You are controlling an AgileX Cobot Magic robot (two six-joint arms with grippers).
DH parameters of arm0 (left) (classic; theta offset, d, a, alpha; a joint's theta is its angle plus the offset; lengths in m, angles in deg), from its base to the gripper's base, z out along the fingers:
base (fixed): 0 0 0 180
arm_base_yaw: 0 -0.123 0 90
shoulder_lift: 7.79 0 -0.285 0
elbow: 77.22 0 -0.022 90
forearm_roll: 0 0.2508 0 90
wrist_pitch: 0 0 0.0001 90
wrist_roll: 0 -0.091 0 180
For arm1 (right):
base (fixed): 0 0 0 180
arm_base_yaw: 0 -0.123 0 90
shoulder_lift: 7.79 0 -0.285 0
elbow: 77.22 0 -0.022 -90
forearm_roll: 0 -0.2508 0 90
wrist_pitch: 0 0 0.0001 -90
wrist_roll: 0 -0.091 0 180
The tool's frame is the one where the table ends.
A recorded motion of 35 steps. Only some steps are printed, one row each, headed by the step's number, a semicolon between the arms.
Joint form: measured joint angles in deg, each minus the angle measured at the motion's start. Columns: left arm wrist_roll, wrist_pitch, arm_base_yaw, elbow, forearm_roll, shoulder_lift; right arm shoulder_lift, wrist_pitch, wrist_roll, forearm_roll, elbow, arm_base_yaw.
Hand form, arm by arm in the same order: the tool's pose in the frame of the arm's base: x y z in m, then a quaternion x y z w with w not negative. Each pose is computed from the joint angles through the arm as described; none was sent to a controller.
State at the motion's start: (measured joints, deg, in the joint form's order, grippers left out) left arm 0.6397 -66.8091 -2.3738 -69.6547 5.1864 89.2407; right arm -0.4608 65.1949 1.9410 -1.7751 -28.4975 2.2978
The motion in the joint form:
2: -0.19 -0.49 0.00 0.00 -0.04 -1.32; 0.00 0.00 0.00 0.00 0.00 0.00
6: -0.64 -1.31 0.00 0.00 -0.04 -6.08; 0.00 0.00 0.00 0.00 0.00 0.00
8: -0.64 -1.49 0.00 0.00 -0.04 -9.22; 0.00 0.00 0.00 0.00 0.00 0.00
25: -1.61 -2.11 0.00 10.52 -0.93 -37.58; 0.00 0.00 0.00 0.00 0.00 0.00
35: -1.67 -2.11 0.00 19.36 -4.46 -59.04; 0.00 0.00 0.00 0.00 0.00 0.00
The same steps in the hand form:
2: 0.2918 0.0196 0.2809 -0.01067 0.99565 0.04407 0.08134; -0.0091 0.0029 0.2704 0.00148 0.87131 -0.00271 0.49073
6: 0.2765 0.0190 0.3044 -0.00878 0.99224 0.04572 0.11533; -0.0091 0.0029 0.2704 0.00148 0.87131 -0.00271 0.49073
8: 0.2658 0.0186 0.3192 -0.00997 0.98888 0.04658 0.14090; -0.0091 0.0029 0.2704 0.00148 0.87131 -0.00271 0.49073
25: 0.1450 0.0123 0.3684 -0.00893 0.95676 0.04543 0.28717; -0.0091 0.0029 0.2704 0.00148 0.87131 -0.00271 0.49073
35: 0.0587 0.0035 0.3616 -0.01101 0.91986 0.01798 0.39169; -0.0091 0.0029 0.2704 0.00148 0.87131 -0.00271 0.49073

